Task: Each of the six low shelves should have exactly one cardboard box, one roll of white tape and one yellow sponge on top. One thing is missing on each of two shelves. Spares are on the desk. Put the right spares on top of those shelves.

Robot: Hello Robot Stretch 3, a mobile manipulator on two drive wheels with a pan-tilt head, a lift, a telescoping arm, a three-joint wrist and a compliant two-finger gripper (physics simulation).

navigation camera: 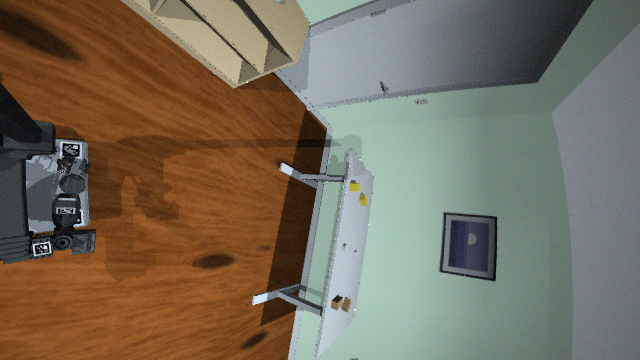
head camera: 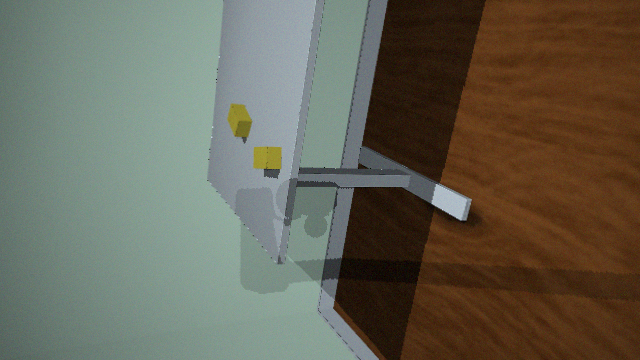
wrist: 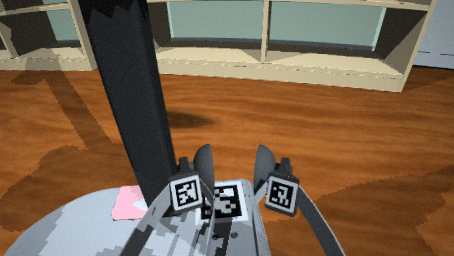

Labels:
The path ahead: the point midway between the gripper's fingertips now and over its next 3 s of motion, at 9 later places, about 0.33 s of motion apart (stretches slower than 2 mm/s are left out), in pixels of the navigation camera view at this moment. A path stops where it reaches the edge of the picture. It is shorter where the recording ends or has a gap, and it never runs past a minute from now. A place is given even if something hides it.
My gripper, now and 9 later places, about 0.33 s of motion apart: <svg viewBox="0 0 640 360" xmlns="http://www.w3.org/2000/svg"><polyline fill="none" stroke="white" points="75,158 73,157 63,158 53,159 49,161 55,159 69,158 84,160 92,163 94,164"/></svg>

